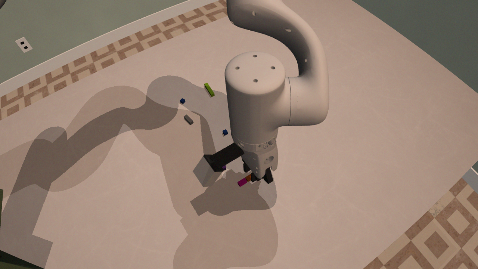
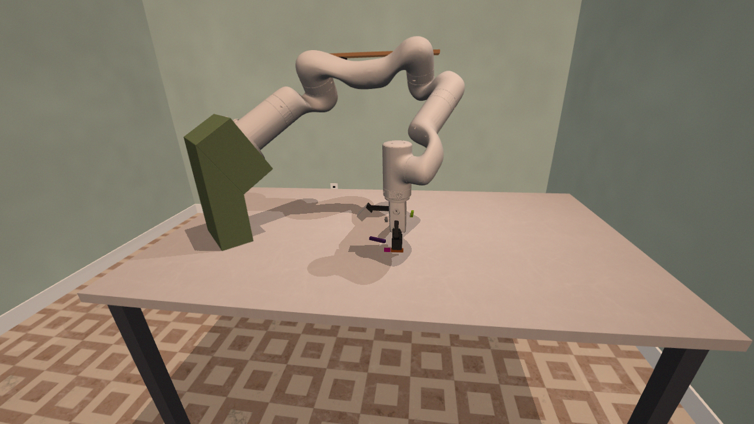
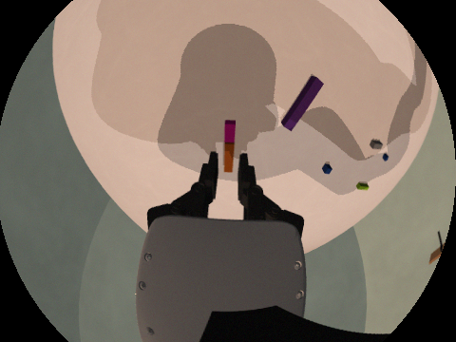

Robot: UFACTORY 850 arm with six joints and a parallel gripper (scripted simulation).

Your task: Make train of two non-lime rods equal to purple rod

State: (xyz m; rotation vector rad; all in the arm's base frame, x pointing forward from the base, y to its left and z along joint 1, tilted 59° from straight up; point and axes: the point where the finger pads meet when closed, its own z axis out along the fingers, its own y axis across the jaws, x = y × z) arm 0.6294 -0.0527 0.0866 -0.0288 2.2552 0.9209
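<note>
Right now my hand is 3 cm above the orange rod. Round my hand: magenta rod (3 cm below, 3 cm behind, 1 cm to the right); then grey rod (20 cm to the left, 13 cm behind, 3 cm below); then purple rod (9 cm behind, 4 cm to the left, 3 cm below).
</note>
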